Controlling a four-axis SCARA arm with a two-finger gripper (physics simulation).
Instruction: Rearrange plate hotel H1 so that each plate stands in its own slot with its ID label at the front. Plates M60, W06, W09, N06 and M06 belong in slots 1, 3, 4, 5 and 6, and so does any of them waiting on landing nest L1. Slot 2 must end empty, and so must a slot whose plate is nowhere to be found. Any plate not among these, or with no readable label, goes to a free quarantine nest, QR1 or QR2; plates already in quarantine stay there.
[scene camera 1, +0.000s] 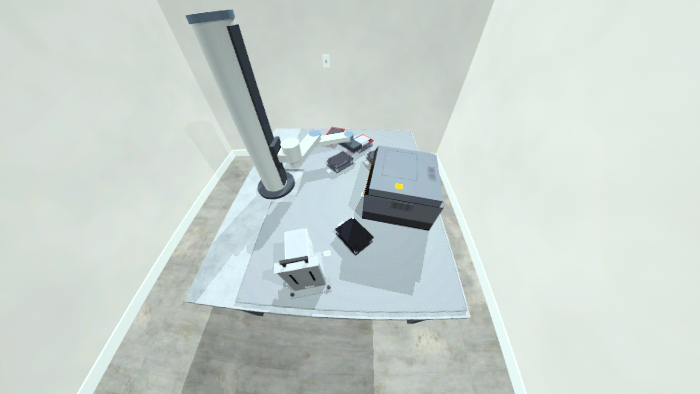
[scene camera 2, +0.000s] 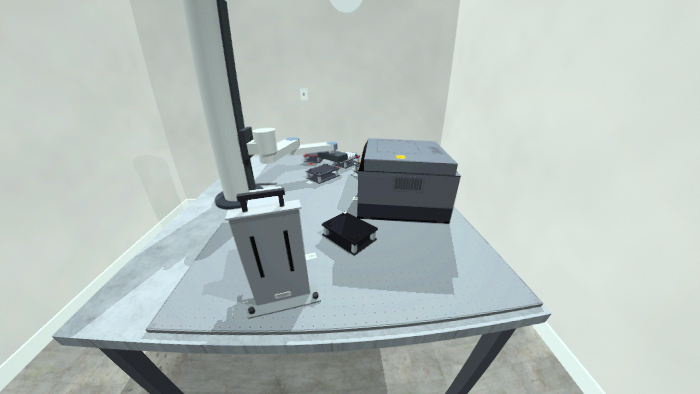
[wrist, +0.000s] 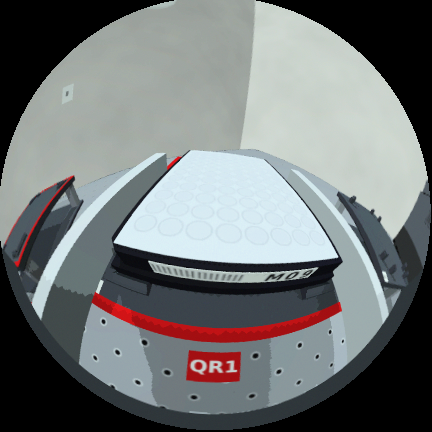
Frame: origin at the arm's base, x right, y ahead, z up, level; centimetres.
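Seen in the pictures: gripper, fingertip midpoint: (scene camera 1: 363, 138) (scene camera 2: 348, 154) (wrist: 229, 168); arm's base at its link origin: (scene camera 1: 276, 185).
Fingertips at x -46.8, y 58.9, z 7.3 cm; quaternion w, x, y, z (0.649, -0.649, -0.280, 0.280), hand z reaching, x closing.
Note:
Offsets run from my fingertips to a thing's top centre. "pt": to the spot under its first point.
My gripper (scene camera 1: 353, 143) (scene camera 2: 334, 156) (wrist: 229, 168) is shut on plate M09 {dx +1.7, dy -1.6, dz +0.7 cm} (scene camera 1: 363, 140) (scene camera 2: 351, 155) (wrist: 225, 215), a pale plate with circular wells and a dark base. Its M09 label faces the wrist camera. The plate is level, in or very close over the red-edged quarantine nest QR1 {dx +1.6, dy -1.6, dz -0.6 cm} (wrist: 220, 334); I cannot tell whether it rests there. Another red-edged nest {dx -10.4, dy -23.9, dz -0.6 cm} (scene camera 1: 335, 131) (wrist: 41, 220) stands to the left, with no plate visible on it. The white and grey hotel-like housing with a handle {pt dx +110.1, dy -22.3, dz +15.3 cm} (scene camera 1: 306, 272) (scene camera 2: 272, 260) stands near the front; its slots and plates are hidden.
A dark nest {dx +25.4, dy -16.9, dz +0.0 cm} (scene camera 1: 340, 161) (scene camera 2: 322, 172) stands before the gripper area. A black raised nest {dx +84.4, dy -5.5, dz -0.6 cm} (scene camera 1: 354, 235) (scene camera 2: 349, 228) stands nearer the front. A large grey instrument {dx +58.2, dy +20.5, dz +19.5 cm} (scene camera 1: 405, 172) (scene camera 2: 407, 195) stands at the right. The arm's column (scene camera 1: 240, 110) (scene camera 2: 215, 100) rises at the left.

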